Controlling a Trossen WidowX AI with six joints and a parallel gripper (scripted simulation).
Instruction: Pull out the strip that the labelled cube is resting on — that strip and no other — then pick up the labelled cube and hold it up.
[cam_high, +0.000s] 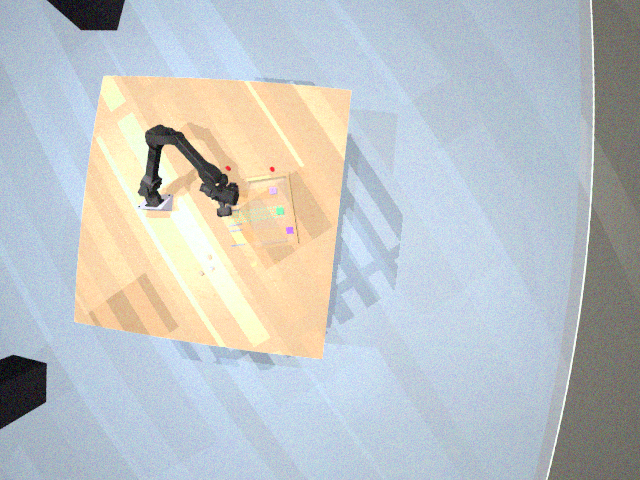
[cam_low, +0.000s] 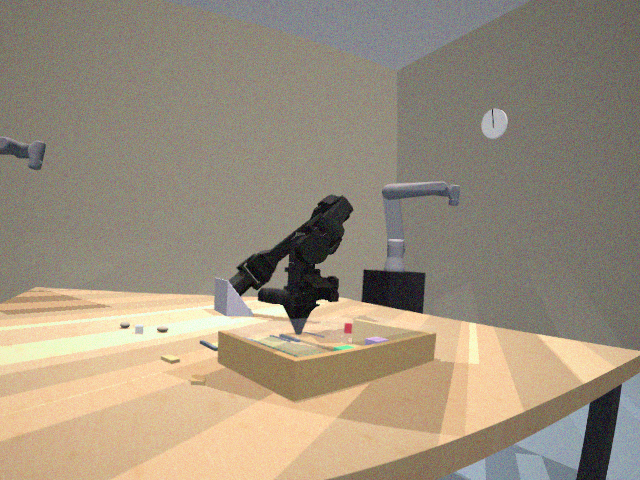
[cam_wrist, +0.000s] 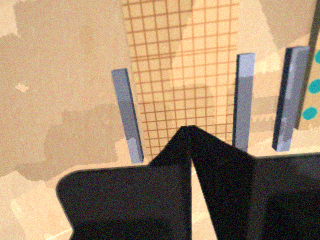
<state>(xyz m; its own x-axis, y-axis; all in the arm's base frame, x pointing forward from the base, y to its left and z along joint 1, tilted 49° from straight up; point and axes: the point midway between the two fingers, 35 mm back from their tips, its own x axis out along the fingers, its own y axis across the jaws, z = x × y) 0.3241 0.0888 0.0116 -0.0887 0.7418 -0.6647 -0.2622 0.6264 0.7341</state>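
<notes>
The strip lies 100 mm ahead of my gripper tip and 30 mm to the left of it. Round my gripper tip: cube: 210 mm ahead, 60 mm to the left, 10 mm above.
</notes>
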